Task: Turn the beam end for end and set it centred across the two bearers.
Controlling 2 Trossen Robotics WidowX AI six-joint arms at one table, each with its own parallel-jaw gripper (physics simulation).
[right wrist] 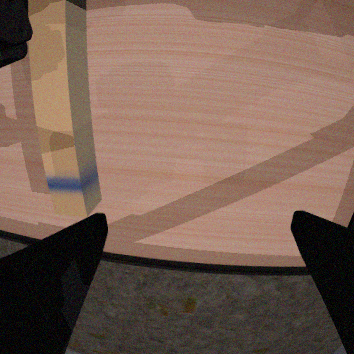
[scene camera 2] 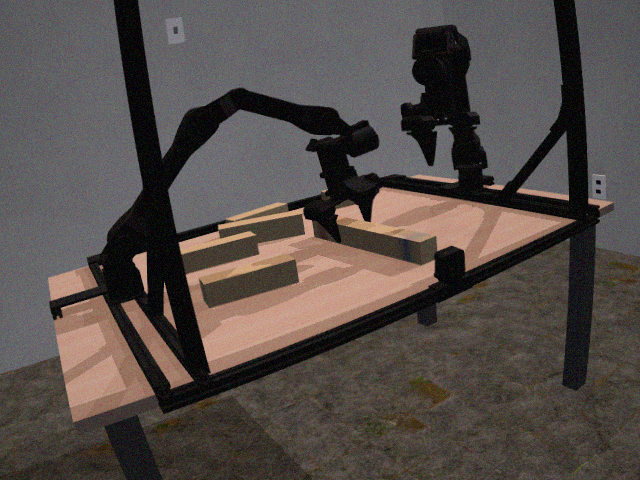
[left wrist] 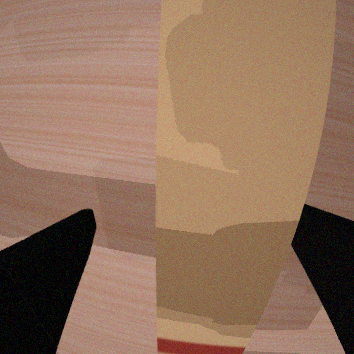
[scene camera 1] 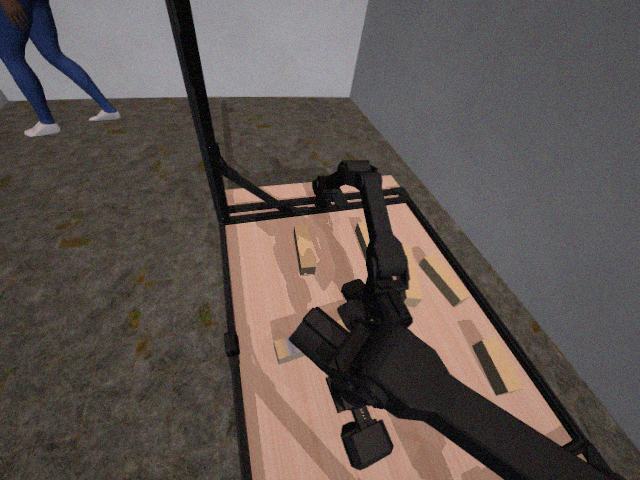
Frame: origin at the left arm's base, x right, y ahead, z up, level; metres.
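Where they show: left gripper, fingertip midpoint: (right wrist: 71,1) (left wrist: 189,214); right gripper, fingertip midpoint: (right wrist: 201,222) (scene camera 2: 445,163) (scene camera 1: 335,396); left arm's base at its link origin: (scene camera 2: 126,296) (scene camera 1: 322,202); right arm's base at its link origin: (scene camera 2: 471,190).
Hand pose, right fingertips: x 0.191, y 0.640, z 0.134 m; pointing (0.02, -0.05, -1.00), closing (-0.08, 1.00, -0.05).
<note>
Each offset is from my right fingertips to the top centre of the thing. Level surfaces: height alone.
The beam {dz -0.109, dx -0.089, dy -0.151 m} (scene camera 1: 285,347) (scene camera 2: 382,235) (left wrist: 225,125) (right wrist: 52,100) is a long pale wooden bar lying flat on the table. Its blue-banded end points to the front rail in scene camera 2; its red band shows at the bottom of the left wrist view. Several shorter wooden blocks {dz -0.109, dx -0.064, dy -0.432 m} (scene camera 1: 305,248) (scene camera 2: 250,279) lie around; which two are the bearers I cannot tell. My left gripper (scene camera 2: 352,229) (left wrist: 189,214) is open and empty, its fingers on either side of the beam near the red end. My right gripper (right wrist: 201,222) is open and empty, high above the table, beyond the blue end.
More blocks (scene camera 1: 496,364) (scene camera 2: 263,227) lie towards the wall. Black rails edge the table {dz -0.153 m} (scene camera 1: 273,439) (scene camera 2: 310,330), with a small black box (scene camera 2: 449,263) on the front rail. A black post (scene camera 2: 180,310) rises at the left. My right arm hides much of the beam in scene camera 1.
</note>
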